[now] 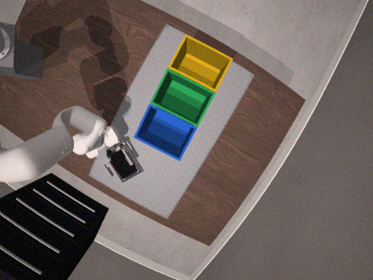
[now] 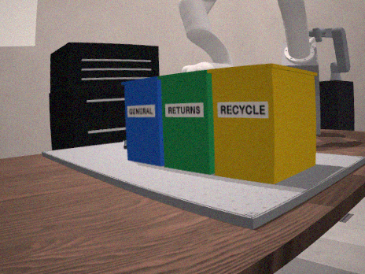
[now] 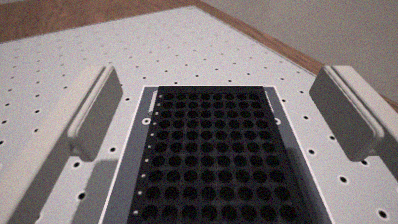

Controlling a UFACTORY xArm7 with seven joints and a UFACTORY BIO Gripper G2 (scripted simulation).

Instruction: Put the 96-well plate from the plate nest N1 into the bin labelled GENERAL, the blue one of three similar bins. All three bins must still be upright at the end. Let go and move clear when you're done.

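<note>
My hand is 40 mm above the black 96-well plate. From my hand the other things lie so: green returns bin: 390 mm to the left, 50 mm behind, 30 mm above; plate nest N1: 60 mm below; blue general bin: 270 mm to the left, 30 mm above, 10 mm ahead.
</note>
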